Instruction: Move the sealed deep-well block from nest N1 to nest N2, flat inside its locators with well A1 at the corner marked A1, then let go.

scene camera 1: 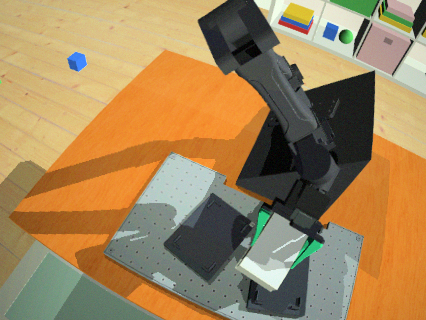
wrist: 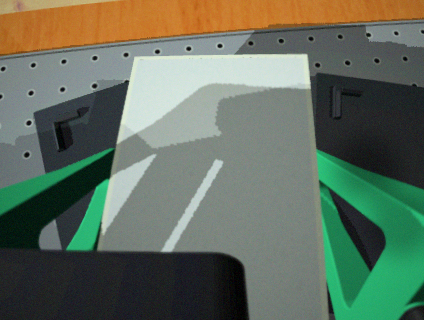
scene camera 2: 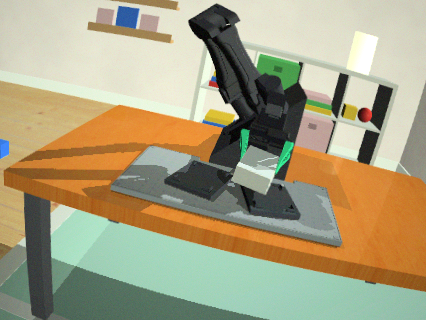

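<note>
The pale, flat-topped block is between the green fingers of my gripper, which is shut on its two long sides. The block is held above the plate, partly over the right-hand dark nest, and is turned relative to it in scene camera 1. The left-hand dark nest is empty, with raised corner locators. I cannot read which nest is N1 or N2. Well A1 and its corner mark cannot be made out.
Both nests stand on a grey perforated plate on the orange table. The black arm base is behind the plate. A shelf unit with toys and boxes stands beyond the table.
</note>
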